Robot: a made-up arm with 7 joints.
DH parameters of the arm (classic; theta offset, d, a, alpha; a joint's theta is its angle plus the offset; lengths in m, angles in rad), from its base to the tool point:
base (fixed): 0 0.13 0 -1.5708
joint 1: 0.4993 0 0.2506 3.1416
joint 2: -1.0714 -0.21 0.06 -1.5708
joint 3: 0 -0.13 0.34 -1.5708
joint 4: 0 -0.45 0.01 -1.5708
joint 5: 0 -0.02 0.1 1.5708
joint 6: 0 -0.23 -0.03 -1.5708
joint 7: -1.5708 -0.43 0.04 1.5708
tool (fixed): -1.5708 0.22 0 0
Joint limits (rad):
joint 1: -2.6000..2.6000
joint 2: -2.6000..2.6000
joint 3: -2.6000..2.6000
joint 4: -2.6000..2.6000
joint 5: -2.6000..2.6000
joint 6: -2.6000..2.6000
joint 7: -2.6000..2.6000
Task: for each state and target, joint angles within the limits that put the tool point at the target. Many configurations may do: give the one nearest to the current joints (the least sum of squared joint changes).
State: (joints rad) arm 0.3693 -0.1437 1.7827 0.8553 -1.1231 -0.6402 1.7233
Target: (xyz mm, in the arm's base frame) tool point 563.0 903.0 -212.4
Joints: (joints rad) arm -0.1354 0.1674 1.9353 0.5158 -1.0667 -0.4701 1.7236
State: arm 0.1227 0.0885 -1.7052 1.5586 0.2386 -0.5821 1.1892
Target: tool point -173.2 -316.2 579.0
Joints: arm -0.1372 0.2599 -1.9780 1.7504 0.2026 -0.2541 1.3383
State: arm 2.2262 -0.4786 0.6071 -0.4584 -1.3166 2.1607 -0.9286
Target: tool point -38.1 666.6 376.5
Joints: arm 2.3648 -0.7910 0.6518 -0.3053 -1.9674 2.3094 -0.7483
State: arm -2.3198 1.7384 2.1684 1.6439 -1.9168 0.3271 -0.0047
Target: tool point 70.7 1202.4 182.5
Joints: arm -2.2464 1.2435 2.4173 0.9533 -1.4918 0.1454 -0.1868
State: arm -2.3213 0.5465 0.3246 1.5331 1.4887 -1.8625 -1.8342
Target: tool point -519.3 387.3 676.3
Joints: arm -2.6000 0.8152 0.6956 1.7191 1.6248 -1.6563 -1.9182
